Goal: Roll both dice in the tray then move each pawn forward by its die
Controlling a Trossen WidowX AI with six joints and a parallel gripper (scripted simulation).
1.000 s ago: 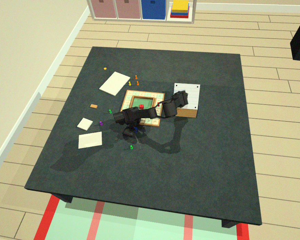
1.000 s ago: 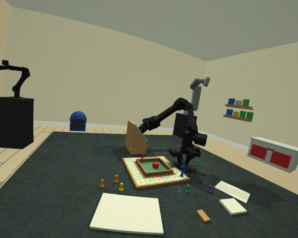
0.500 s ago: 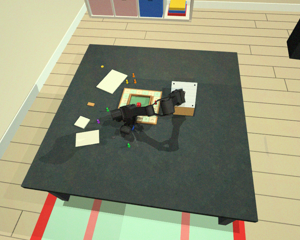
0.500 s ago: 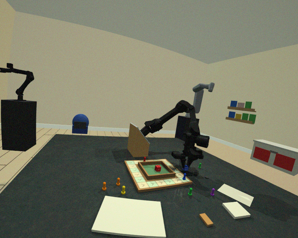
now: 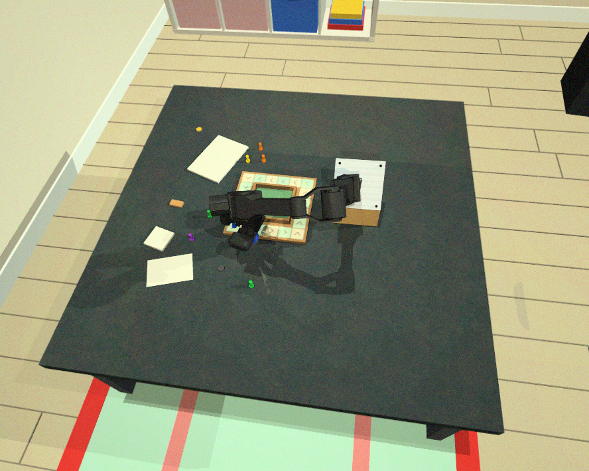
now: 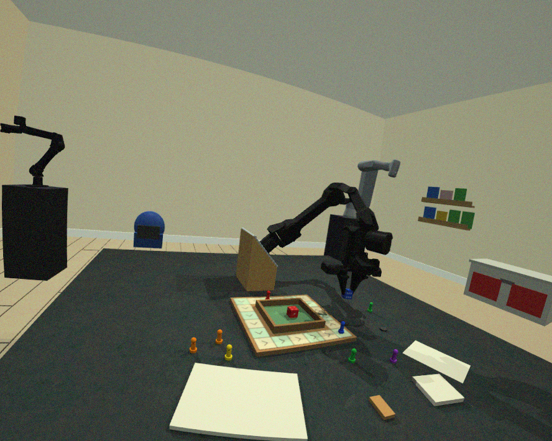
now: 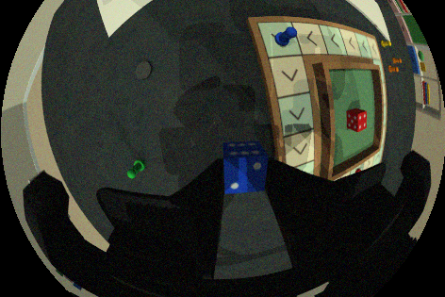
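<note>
My gripper tip is now 11 cm past the red pawn, 22 cm to the left of it and 5 cm above it. From my gripper tip the other things lie so: blue pawn: 10 cm ahead, 7 cm to the right, 5 cm below; then purple pawn: 23 cm ahead, 1 cm to the left, 6 cm below.
</note>
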